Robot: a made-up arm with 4 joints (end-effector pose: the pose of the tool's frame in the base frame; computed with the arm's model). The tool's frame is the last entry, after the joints.
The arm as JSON. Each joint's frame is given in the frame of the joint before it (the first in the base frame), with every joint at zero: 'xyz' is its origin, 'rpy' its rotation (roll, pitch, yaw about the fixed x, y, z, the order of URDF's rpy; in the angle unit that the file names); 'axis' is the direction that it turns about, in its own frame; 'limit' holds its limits. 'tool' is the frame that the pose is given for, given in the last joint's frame.
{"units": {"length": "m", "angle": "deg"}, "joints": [
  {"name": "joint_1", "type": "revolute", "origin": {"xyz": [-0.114, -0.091, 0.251], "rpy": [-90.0, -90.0, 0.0]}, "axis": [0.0, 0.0, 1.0], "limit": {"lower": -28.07, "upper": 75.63}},
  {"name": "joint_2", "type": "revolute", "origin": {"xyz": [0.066, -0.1, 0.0], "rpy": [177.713, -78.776, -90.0]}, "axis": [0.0, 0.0, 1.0], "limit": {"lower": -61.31, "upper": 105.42}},
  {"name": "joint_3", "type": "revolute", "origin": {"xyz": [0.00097, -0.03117, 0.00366], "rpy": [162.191, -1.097, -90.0]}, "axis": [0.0, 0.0, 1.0], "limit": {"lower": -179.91, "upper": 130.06}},
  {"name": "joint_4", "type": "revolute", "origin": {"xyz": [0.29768, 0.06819, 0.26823], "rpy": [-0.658, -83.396, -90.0]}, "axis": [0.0, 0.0, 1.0], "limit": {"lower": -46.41, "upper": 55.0}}
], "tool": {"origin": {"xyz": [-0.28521, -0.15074, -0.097], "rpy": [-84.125, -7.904, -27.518]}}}
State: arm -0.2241 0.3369 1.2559 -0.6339
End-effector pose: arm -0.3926 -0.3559 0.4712 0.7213 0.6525 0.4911
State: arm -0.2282 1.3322 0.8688 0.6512
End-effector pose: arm -0.1362 -0.0360 0.3623 -0.3156 -0.7626 0.0666
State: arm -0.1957 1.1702 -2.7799 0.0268
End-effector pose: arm -0.1962 -0.1553 0.2077 2.1117 0.1243 1.1356
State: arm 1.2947 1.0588 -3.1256 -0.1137
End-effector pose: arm -0.1714 -0.2129 0.3480 2.2730 0.9814 -0.4516
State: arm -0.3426 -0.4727 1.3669 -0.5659
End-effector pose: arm -0.3042 -0.4062 0.1905 1.4918 0.5203 1.0032
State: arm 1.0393 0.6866 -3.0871 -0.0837
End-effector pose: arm -0.2233 -0.1610 0.3175 2.6100 0.5288 -0.3462
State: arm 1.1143 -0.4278 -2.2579 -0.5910
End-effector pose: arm -0.1554 0.2224 0.3853 -2.2453 1.4579 0.0343
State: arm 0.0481 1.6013 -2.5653 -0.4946
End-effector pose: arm -0.1764 -0.3073 0.1436 1.6831 0.6571 1.3706
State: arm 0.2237 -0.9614 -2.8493 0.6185
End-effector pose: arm -0.0933 -0.1110 0.2989 -1.7259 0.1988 0.4983
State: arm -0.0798 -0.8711 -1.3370 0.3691
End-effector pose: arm -0.1681 -0.0904 0.3709 -0.4004 0.2063 -0.0525
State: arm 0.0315 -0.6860 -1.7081 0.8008
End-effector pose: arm -0.0505 -0.1239 0.2971 -0.8767 -0.1032 0.1819
